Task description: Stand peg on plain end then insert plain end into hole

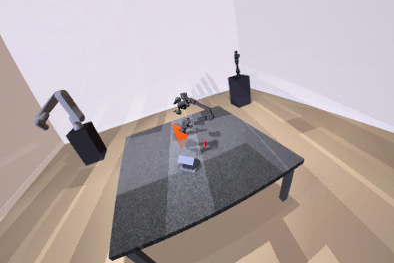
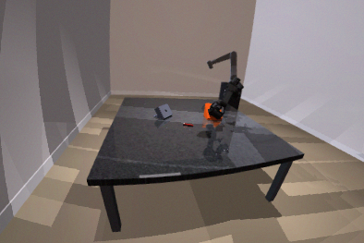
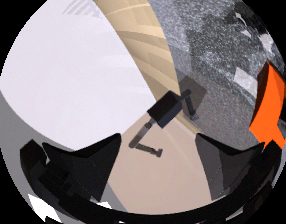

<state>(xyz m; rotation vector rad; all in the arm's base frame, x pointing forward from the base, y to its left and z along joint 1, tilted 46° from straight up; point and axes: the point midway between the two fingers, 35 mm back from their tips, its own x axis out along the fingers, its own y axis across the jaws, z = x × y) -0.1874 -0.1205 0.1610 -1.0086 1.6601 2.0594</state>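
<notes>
Now: gripper tip 480 mm short of the red peg, 110 mm to the right of it and 250 mm above it. The rest, counted from my gripper tip: sloped panel 630 mm ahead, 80 mm to the right, 220 mm below.
</notes>
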